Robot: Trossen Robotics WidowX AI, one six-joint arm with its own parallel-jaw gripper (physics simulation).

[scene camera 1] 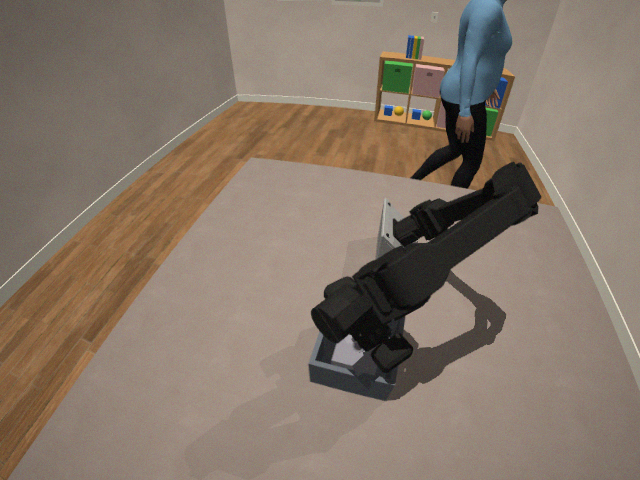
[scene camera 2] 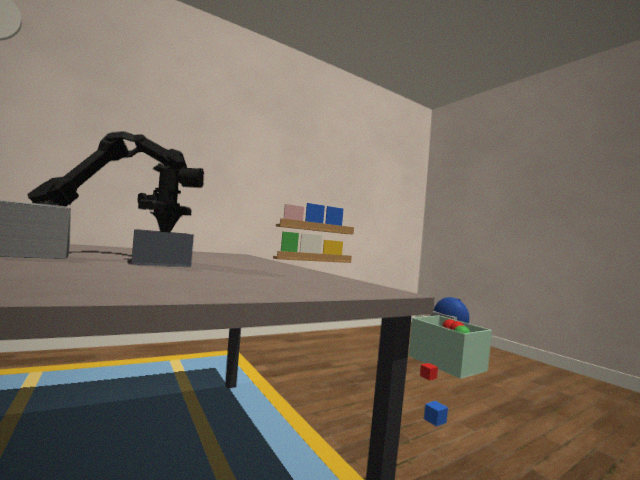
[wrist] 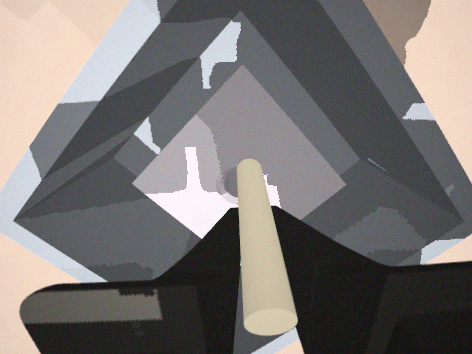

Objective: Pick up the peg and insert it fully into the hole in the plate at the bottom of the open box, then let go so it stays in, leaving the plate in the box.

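Places are measured from the arm's base along level axes (x down, y back, z left), in millimetres.
Where they show: gripper, between the fingertips: (scene camera 1: 359, 342) (wrist: 253, 215); arm's base, origin of its link: (scene camera 1: 400, 234) (scene camera 2: 42, 221).
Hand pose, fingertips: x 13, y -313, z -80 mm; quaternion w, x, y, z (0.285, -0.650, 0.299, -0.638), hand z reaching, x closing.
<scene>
Things, the pixels of their centre, and the offset from my fingertips. "spot": a spot on its surface instead. Level surfaces: height alone.
- pale beige peg, middle of its body: (wrist: 256, 218) dx -15, dy +5, dz +6 mm
- open grey box, middle of its body: (wrist: 239, 178) (scene camera 1: 358, 348) (scene camera 2: 161, 247) dx +37, dy +7, dz +0 mm
- light plate, middle of its body: (wrist: 239, 170) (scene camera 1: 357, 351) dx +51, dy +7, dz +0 mm
- round hole, a spot on its surface: (wrist: 229, 185) spot: dx +40, dy +8, dz -9 mm
- table, height of its surface: dx +86 mm
My gripper (wrist: 253, 215) (scene camera 2: 165, 230) is shut on the pale beige peg (wrist: 265, 275), which is roughly upright between the fingers. In scene camera 2 the fingertips are at the rim of the open grey box (scene camera 1: 346, 377) (scene camera 2: 162, 249) (wrist: 340, 65). The light plate (wrist: 270, 120) (scene camera 1: 345, 353) lies at the bottom of the box. In the wrist view, the peg's lower end overlaps the right side of the round hole (wrist: 229, 185), whose left part shows. Whether the tip touches the plate cannot be told. In scene camera 1 the arm hides the peg and the fingertips.
The arm's base is fixed to a grey block (scene camera 2: 36, 229) on the table (scene camera 1: 206, 310) (scene camera 2: 258, 289), behind the box. The box walls surround the plate closely. A person (scene camera 1: 478, 62) stands beyond the table, near a shelf unit (scene camera 1: 377, 87).
</scene>
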